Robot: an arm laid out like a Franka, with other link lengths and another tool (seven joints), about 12 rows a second.
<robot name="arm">
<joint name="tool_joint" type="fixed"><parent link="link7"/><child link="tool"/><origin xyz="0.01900 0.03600 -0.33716" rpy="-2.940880 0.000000 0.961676"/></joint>
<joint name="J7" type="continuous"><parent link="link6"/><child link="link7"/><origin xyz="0.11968 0.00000 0.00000" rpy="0.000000 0.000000 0.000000"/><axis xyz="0 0 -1"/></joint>
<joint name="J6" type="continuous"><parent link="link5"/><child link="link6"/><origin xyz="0.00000 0.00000 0.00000" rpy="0.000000 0.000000 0.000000"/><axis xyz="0 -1 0"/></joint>
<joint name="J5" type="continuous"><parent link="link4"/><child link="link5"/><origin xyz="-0.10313 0.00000 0.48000" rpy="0.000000 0.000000 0.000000"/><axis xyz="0 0 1"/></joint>
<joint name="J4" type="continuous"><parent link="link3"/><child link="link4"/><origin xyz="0.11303 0.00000 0.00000" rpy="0.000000 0.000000 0.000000"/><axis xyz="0 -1 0"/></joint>
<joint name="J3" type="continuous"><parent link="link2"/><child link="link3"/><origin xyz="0.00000 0.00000 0.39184" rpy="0.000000 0.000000 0.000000"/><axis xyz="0 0 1"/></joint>
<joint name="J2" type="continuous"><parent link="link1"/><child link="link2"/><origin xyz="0.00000 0.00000 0.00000" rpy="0.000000 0.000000 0.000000"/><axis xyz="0 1 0"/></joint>
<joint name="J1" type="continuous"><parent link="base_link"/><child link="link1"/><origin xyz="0.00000 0.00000 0.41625" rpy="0.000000 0.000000 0.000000"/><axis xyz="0 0 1"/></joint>
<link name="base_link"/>
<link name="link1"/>
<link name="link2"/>
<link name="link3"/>
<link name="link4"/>
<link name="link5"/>
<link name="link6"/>
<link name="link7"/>
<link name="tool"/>
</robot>
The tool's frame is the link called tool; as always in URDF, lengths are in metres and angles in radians. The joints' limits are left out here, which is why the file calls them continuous.
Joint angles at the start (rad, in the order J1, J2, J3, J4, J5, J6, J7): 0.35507, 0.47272, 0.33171, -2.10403, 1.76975, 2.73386, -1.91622
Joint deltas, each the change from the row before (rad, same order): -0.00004, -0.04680, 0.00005, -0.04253, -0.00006, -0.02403, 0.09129; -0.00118, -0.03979, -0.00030, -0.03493, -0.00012, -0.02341, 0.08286; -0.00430, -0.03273, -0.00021, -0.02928, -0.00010, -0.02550, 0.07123; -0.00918, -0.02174, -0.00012, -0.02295, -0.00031, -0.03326, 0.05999; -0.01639, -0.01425, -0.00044, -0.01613, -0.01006, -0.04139, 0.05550; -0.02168, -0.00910, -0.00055, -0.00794, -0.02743, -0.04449, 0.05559; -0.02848, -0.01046, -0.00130, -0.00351, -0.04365, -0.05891, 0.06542; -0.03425, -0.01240, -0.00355, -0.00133, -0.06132, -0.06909, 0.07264; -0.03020, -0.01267, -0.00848, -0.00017, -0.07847, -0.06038, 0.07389; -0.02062, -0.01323, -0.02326, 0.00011, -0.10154, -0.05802, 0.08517; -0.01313, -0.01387, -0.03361, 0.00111, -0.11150, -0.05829, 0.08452
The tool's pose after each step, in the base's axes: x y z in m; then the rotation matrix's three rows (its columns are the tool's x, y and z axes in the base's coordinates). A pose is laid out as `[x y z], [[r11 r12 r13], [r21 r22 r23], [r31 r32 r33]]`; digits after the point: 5 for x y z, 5 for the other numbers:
[0.58344 0.58393 0.13201], [[-0.25280 0.96636 -0.04722], [0.66076 0.20810 0.72118], [0.70675 0.15111 -0.69114]]
[0.57516 0.58232 0.14655], [[-0.18521 0.98088 -0.05972], [0.65251 0.16819 0.73888], [0.73480 0.09788 -0.67118]]
[0.56875 0.58014 0.15860], [[-0.12373 0.98978 -0.07089], [0.64029 0.13421 0.75632], [0.75811 0.04819 -0.65035]]
[0.56364 0.57795 0.16685], [[-0.06577 0.99421 -0.08499], [0.62193 0.10745 0.77567], [0.78031 -0.00184 -0.62540]]
[0.56185 0.57472 0.17415], [[-0.01392 0.99473 -0.10162], [0.59904 0.08967 0.79569], [0.80060 -0.04980 -0.59712]]
[0.56343 0.57074 0.18187], [[0.02694 0.99223 -0.12150], [0.57691 0.08383 0.81249], [0.81636 -0.09198 -0.57017]]
[0.56669 0.56628 0.19406], [[0.06572 0.98663 -0.14916], [0.54984 0.08893 0.83052], [0.83268 -0.13659 -0.53664]]
[0.57033 0.55846 0.20828], [[0.10120 0.97754 -0.18488], [0.52570 0.10523 0.84414], [0.84463 -0.18262 -0.50324]]
[0.57256 0.54619 0.21857], [[0.12725 0.96610 -0.22463], [0.52097 0.12761 0.84398], [0.84404 -0.22442 -0.48707]]
[0.57317 0.52708 0.22321], [[0.15226 0.95032 -0.27148], [0.53856 0.15054 0.82903], [0.82872 -0.27244 -0.48888]]
[0.57189 0.50315 0.22454], [[0.17285 0.93106 -0.32133], [0.57065 0.17124 0.80314], [0.80280 -0.32218 -0.50171]]

